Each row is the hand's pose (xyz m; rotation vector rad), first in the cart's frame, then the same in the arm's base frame.
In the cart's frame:
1: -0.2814 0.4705 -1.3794 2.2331 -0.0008 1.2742
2: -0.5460 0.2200 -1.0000 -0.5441 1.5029 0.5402
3: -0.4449 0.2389 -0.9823 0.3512 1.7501 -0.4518
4: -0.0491 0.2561 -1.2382 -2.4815 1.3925 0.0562
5: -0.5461 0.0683 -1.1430 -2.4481 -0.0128 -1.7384
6: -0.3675 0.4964 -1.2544 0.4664 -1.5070 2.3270
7: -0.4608 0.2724 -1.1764 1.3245 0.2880 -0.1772
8: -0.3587 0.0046 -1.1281 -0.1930 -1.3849 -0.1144
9: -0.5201 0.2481 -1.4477 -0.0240 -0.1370 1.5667
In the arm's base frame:
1: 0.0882 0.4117 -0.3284 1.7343 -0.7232 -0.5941
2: 0.2401 0.4116 0.1752 0.7596 2.5096 -0.5353
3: 0.2517 0.3223 0.1225 -1.1636 -2.0089 1.9218
4: 0.0192 0.0913 -0.2166 0.7776 -2.4736 -0.7785
5: 0.0344 0.4279 0.2051 2.0659 -1.1376 0.0770
6: 0.2095 0.4416 -0.2385 0.3422 -0.5726 0.8667
7: 0.1325 0.4261 0.0040 0.8663 0.2059 -2.0022
8: -0.0224 0.2416 0.1667 -1.1779 -0.0112 -0.8120
9: -0.0759 0.5830 -0.0943 0.4409 0.7795 0.1093

